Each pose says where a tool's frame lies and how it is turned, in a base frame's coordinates. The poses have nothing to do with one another.
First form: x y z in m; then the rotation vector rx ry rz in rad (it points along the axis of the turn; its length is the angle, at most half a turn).
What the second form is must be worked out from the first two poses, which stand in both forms.
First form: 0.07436 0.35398 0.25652 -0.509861 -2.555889 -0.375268
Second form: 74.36 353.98 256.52 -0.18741 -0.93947 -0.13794 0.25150
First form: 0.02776 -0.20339 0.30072 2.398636 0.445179 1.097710
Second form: 27.76 -203.39 300.72 0.87235 0.16191 0.39922 0.23110
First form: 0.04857 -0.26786 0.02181 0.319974 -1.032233 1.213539
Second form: 48.57 -267.86 21.81 0.14296 -0.46118 0.54218 0.68769
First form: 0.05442 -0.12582 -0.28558 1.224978 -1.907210 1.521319
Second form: 54.42 -125.82 -285.58 0.43925 -0.68389 0.54551 0.20439
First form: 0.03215 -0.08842 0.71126 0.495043 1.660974 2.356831
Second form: 32.15 -88.42 711.26 0.16823 0.56445 0.80092 0.10784
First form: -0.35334 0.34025 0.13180 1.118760 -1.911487 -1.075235
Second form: -353.34 340.25 131.80 0.42843 -0.73200 -0.41176 0.33329
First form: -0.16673 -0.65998 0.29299 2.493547 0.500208 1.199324
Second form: -166.73 -659.98 292.99 0.87478 0.17548 0.42074 0.16414
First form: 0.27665 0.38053 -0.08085 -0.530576 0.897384 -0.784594
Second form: 276.65 380.53 -80.85 -0.24687 0.41754 -0.36506 0.79464
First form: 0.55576 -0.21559 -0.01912 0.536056 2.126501 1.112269
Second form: 555.76 -215.59 -19.12 0.20543 0.81491 0.42624 0.33473
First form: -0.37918 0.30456 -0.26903 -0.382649 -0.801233 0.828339
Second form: -379.18 304.56 -269.03 -0.17978 -0.37645 0.38919 0.82128
